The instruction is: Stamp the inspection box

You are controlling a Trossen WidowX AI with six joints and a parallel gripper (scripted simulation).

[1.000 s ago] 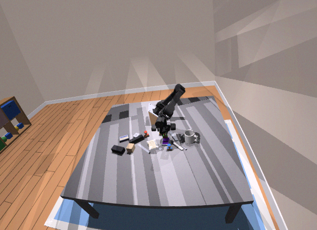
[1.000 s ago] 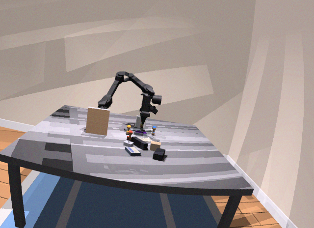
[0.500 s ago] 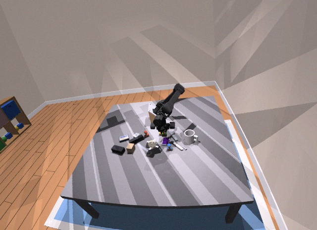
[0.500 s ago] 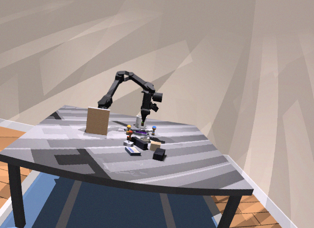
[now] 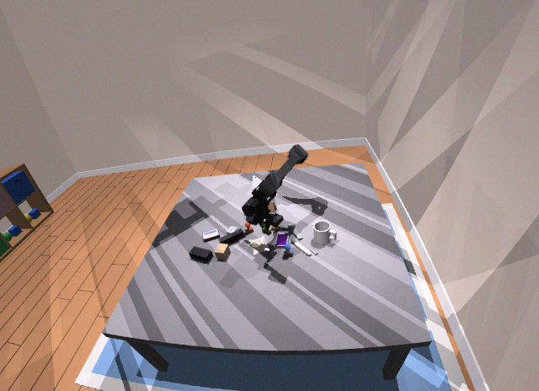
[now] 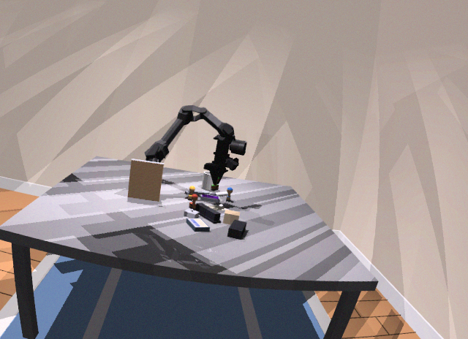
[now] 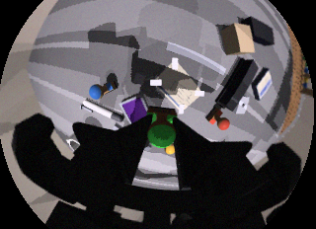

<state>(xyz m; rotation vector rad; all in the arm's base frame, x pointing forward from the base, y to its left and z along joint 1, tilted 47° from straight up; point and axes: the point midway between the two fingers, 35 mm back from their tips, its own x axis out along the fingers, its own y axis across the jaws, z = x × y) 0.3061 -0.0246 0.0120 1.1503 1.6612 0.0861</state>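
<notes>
Right now my gripper tip is 10 cm above the cream card and 5 cm to the left of it. The rest, counted from my gripper tip: yellow-knobbed stamp 10 cm behind, 8 cm below, 4 cm to the left; then green-knobbed stamp 1 cm below; then purple ink pad 9 cm below, 7 cm to the left.
</notes>
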